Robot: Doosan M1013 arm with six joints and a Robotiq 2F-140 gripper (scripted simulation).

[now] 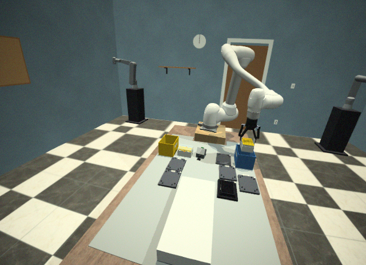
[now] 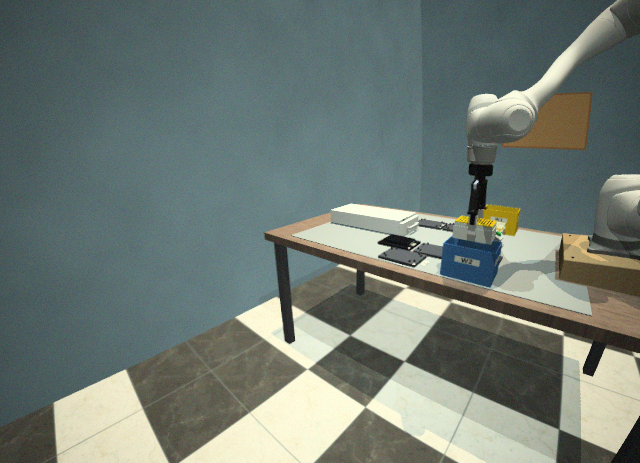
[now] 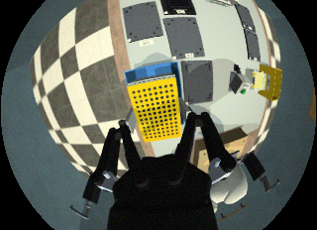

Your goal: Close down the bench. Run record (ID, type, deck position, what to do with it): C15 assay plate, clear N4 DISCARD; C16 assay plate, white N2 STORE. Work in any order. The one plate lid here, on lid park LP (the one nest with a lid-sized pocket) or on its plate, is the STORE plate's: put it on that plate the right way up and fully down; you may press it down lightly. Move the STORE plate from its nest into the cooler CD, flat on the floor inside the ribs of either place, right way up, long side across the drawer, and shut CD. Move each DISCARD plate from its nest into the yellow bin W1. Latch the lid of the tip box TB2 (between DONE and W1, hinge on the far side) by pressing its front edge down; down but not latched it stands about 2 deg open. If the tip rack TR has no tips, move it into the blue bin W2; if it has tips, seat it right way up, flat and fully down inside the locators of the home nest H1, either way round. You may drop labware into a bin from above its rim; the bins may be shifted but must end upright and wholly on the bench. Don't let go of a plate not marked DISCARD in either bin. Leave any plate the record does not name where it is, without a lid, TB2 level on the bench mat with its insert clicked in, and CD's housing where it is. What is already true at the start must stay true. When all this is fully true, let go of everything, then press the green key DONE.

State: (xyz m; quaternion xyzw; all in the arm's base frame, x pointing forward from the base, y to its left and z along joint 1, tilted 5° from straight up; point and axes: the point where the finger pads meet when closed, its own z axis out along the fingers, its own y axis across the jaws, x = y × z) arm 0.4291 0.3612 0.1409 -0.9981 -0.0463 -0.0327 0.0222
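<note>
The yellow-topped tip rack is 10 mm to the right of my hand, 10 mm below it and 10 mm behind it. From my hand the other things lie so: black plate: 370 mm ahead, 170 mm below, 100 mm to the right; then blue bin W2: 150 mm below; then done key block: 350 mm to the right, 130 mm below, 20 mm ahead.
</note>
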